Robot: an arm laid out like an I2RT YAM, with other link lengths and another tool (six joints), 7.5 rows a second.
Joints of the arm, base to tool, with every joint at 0 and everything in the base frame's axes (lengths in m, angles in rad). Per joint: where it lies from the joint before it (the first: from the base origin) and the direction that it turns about. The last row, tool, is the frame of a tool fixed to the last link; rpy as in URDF.
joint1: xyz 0 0 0.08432 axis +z
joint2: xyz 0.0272 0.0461 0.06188 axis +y
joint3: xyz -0.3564 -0.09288 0 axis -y
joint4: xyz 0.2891 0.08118 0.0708 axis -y
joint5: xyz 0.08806 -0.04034 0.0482 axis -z
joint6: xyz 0.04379 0 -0.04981 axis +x
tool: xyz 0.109 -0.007 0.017 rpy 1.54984 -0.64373 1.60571
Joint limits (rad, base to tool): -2.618..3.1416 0..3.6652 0..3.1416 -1.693..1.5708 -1.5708..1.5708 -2.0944..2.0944
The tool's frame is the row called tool.
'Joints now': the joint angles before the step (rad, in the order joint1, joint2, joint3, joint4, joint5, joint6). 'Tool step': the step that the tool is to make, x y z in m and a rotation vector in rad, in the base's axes. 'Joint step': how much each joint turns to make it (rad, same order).
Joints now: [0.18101 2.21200 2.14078 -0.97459 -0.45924 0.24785]
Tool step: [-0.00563 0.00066 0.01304 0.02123 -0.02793 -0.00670]
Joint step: [0.00077 -0.04313 -0.04724 0.04272 -0.00968 0.01632]
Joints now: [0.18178 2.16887 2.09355 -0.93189 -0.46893 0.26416]
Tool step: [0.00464 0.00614 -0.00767 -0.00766 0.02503 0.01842]
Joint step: [0.00686 0.04507 0.06383 -0.05056 -0.00353 -0.01278]
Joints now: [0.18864 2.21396 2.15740 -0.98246 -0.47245 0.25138]
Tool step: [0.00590 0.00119 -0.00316 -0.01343 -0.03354 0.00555]
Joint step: [0.00310 0.00012 -0.01923 0.04363 0.01544 -0.01365]
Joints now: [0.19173 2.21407 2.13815 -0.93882 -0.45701 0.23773]
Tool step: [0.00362 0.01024 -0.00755 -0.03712 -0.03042 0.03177]
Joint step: [0.01940 0.01219 -0.00425 0.02318 0.02942 -0.03654]
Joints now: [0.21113 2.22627 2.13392 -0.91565 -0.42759 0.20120]
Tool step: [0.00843 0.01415 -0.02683 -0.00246 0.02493 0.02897]
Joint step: [0.01537 0.06005 0.02630 0.00424 -0.00966 -0.01106]
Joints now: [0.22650 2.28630 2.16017 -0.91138 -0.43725 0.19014]
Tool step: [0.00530 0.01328 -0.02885 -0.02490 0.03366 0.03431]
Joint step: [0.01769 0.06791 0.04687 -0.02793 0.00619 -0.02479]
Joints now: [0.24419 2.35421 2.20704 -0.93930 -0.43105 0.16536]
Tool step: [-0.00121 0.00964 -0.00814 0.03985 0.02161 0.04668]
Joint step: [0.00128 0.02720 0.02012 -0.01435 -0.05977 -0.02275]
